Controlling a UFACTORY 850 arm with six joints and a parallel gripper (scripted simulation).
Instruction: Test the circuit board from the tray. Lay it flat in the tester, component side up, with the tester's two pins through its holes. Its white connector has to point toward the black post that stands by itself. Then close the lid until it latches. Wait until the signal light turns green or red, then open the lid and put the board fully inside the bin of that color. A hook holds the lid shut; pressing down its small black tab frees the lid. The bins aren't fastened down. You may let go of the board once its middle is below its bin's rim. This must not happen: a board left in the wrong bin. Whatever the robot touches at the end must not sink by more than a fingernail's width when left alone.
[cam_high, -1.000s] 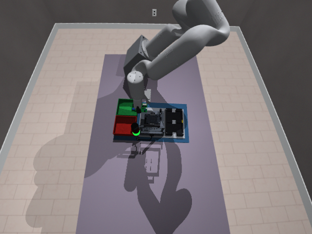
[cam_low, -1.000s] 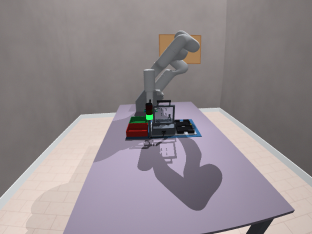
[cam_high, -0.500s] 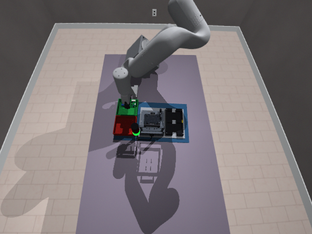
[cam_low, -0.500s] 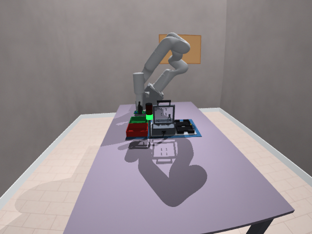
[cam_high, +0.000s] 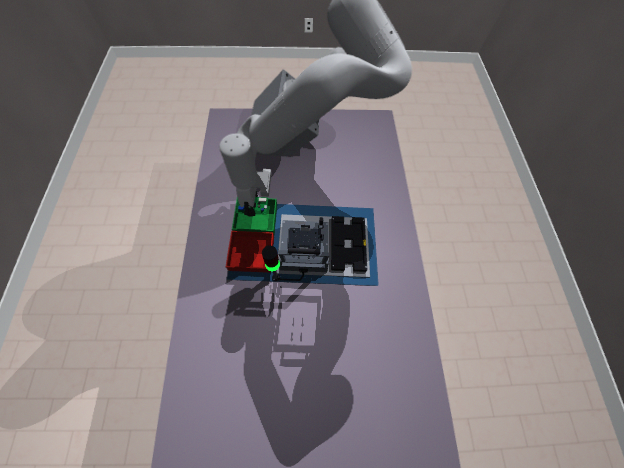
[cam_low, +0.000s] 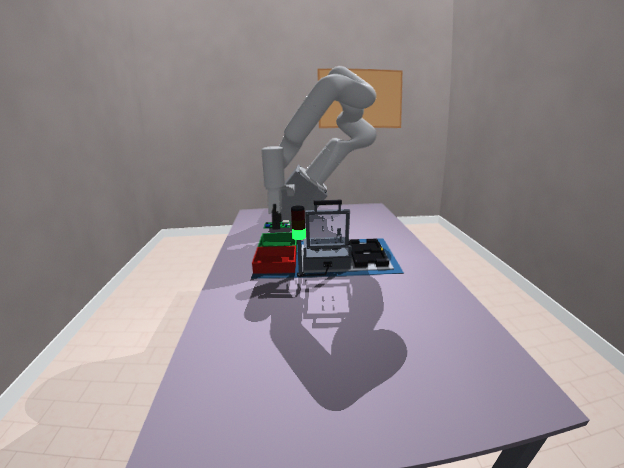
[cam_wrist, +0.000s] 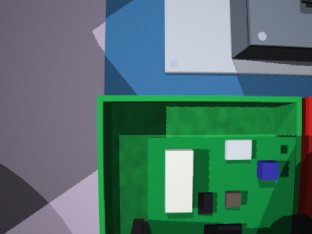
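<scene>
The green bin is 110 mm below my hand. Also, from my hand: green circuit board: 10 mm below; then red bin: 150 mm ahead, 110 mm below; then tester nest: 100 mm ahead, 210 mm to the left, 50 mm below.
</scene>
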